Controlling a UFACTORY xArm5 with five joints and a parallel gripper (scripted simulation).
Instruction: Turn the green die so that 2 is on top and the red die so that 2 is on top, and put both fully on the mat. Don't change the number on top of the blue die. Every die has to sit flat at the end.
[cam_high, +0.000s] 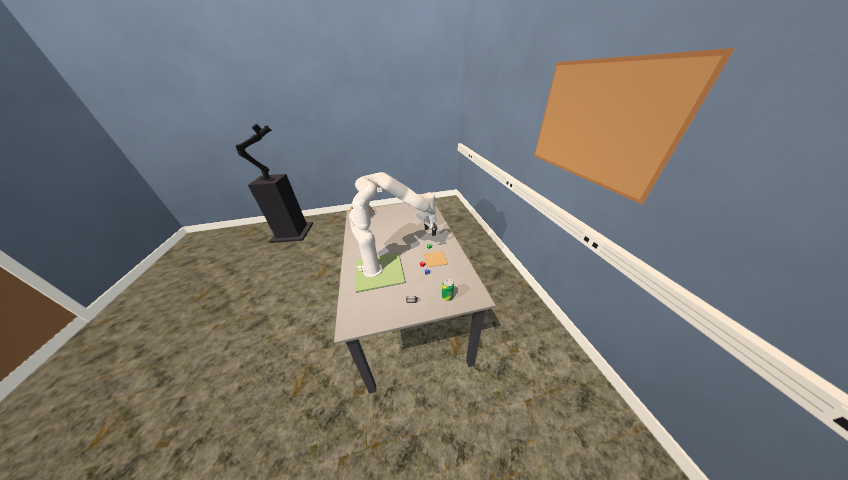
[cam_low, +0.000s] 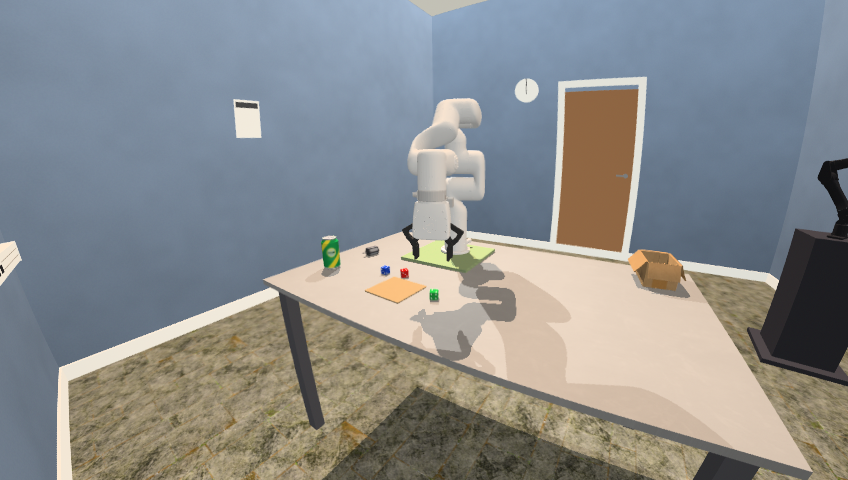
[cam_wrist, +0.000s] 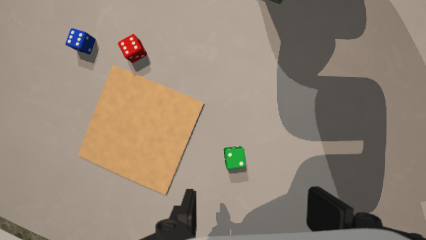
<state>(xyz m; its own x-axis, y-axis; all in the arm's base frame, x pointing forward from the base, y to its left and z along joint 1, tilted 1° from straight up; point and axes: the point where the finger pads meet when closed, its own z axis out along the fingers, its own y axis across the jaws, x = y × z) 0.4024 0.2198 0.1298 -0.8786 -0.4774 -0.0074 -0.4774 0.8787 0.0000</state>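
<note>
Right now my hand is 13 cm above the green die, 1 cm to the left of it and 1 cm past it. Also, from my hand: blue die (27 cm to the right, 13 cm below, 5 cm behind); then red die (20 cm to the right, 13 cm below, 8 cm behind); then mat (14 cm to the right, 14 cm below, 2 cm ahead).
</note>
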